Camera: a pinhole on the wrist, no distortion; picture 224 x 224 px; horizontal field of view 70.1 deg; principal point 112.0 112.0 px. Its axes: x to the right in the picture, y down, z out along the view. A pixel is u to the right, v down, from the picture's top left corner.
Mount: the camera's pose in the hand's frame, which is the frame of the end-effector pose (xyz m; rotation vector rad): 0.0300 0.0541 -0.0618 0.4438 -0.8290 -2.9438
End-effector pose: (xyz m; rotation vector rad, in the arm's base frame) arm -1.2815 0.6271 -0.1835 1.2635 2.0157 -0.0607
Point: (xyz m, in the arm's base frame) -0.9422 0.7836 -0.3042
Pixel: 24.2 74.5
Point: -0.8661 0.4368 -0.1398
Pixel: 172.5 119.2
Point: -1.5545 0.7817 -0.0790
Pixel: behind the camera
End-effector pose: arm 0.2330 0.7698 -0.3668 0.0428 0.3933 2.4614
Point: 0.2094 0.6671 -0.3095
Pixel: 171.5 112.9
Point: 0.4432 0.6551 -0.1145
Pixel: 211.3 202.6
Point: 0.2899 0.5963 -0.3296
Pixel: outside the picture
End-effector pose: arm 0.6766 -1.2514 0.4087 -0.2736 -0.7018 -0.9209
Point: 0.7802 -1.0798 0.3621
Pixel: 202.7 40.2
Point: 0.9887 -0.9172 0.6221
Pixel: 56.2 25.2
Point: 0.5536 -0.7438 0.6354
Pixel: 133.7 151.4
